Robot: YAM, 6 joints.
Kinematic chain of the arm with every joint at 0, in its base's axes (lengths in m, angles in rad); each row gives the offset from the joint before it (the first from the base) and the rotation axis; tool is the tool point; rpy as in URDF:
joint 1: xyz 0 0 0.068 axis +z
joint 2: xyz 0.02 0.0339 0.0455 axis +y
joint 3: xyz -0.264 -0.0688 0 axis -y
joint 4: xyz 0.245 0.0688 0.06 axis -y
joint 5: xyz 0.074 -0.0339 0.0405 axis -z
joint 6: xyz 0.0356 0 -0.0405 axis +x
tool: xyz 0 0 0 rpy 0 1.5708 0
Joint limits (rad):
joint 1: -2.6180..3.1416
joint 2: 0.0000..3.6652
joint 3: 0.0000..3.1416
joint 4: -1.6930..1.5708
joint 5: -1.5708..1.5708
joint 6: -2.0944..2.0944
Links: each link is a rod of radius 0.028 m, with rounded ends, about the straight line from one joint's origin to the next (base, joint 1, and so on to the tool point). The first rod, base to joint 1, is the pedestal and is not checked.
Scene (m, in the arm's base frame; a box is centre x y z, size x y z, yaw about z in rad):
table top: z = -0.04
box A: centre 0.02 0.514 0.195 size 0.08 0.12 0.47 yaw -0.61
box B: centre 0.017 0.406 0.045 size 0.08 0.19 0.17 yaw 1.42
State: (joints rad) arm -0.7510 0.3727 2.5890 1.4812 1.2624 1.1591
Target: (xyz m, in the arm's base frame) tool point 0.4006 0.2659 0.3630
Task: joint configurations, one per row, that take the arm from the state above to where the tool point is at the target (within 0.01 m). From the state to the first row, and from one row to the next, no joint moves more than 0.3 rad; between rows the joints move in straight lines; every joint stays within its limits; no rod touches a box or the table.
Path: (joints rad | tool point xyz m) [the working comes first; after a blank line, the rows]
Joints at the target: -2.6180 0.4396 2.5520 1.4950 1.0012 1.1591
Straight joint move there: touches box A.

1: -1.0393 0.5124 2.5094 1.4722 1.1334 1.1138 | -0.2561 0.3719 0.4125
2: -1.3276 0.6521 2.4299 1.4632 1.0043 1.0686 | -0.1234 0.3728 0.4919
3: -1.6160 0.7918 2.3503 1.4542 0.8753 1.0233 | -0.0129 0.3194 0.5595
4: -1.8665 0.7037 2.4007 1.4644 0.9068 1.0573 | 0.0803 0.3598 0.5179
5: -2.1170 0.6157 2.4512 1.4746 0.9382 1.0912 | 0.1891 0.3663 0.4708
6: -2.3675 0.5277 2.5016 1.4848 0.9697 1.1252 | 0.3004 0.3348 0.4189
7: -2.6180 0.4396 2.5520 1.4950 1.0012 1.1591 | 0.4006 0.2659 0.3630

